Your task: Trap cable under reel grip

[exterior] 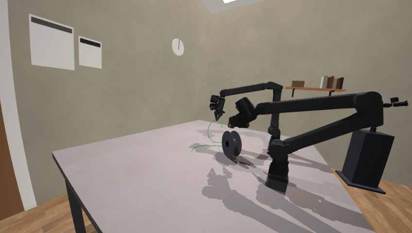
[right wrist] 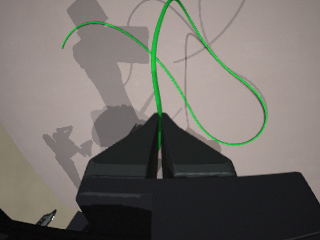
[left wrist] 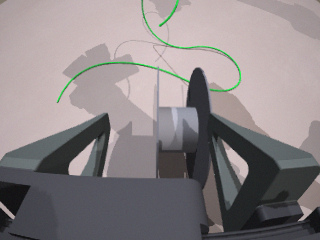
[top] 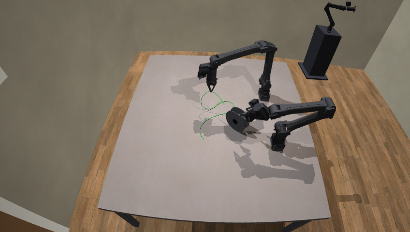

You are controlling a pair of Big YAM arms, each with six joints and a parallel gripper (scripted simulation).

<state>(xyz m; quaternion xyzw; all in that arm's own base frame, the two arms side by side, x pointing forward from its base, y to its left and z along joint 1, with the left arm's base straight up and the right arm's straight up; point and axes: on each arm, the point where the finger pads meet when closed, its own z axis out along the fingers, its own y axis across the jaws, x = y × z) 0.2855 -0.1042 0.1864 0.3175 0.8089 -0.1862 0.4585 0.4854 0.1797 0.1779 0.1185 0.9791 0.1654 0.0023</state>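
The dark reel is 2 cm ahead of my left hand, 6 cm to the right of it and 14 cm below it.
Now: right hand 19 cm past the dark reel, 18 cm to the right of it and 12 cm above it.
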